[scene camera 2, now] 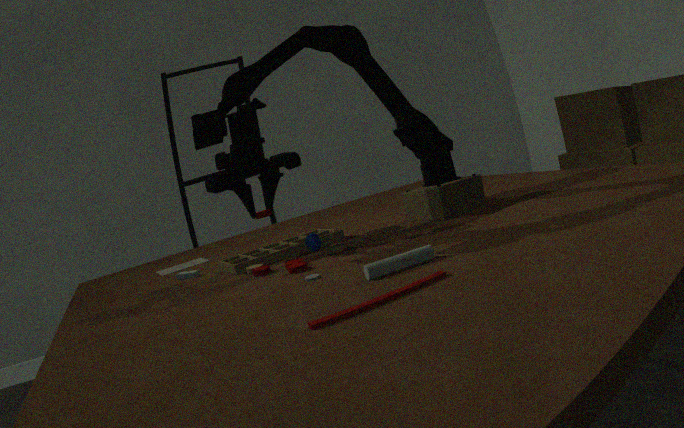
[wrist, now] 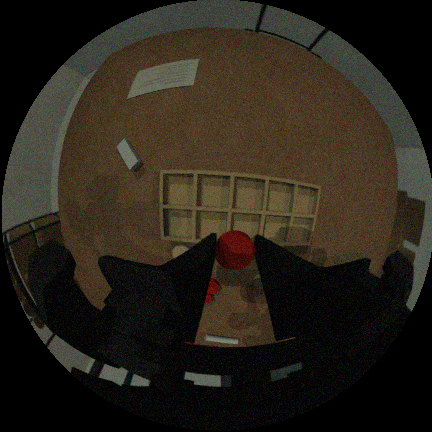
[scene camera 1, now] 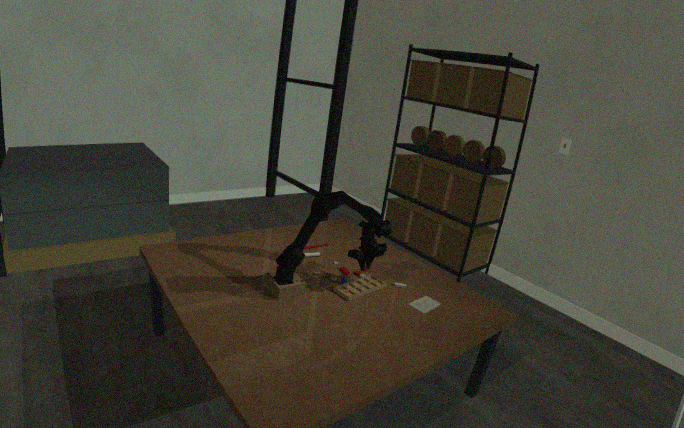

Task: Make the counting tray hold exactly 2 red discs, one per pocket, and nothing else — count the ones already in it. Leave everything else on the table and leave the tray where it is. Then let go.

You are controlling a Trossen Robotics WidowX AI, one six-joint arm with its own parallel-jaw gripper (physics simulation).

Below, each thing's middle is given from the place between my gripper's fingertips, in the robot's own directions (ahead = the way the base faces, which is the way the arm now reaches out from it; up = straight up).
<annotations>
Now: the counting tray (scene camera 1: pixel 357 288) 20 mm behind my hand, 20 mm to the right of it and 80 mm below it. Also, from my hand: grey flat plate (wrist: pixel 177 73) (190 mm ahead, 230 mm to the right, 80 mm below).
</annotations>
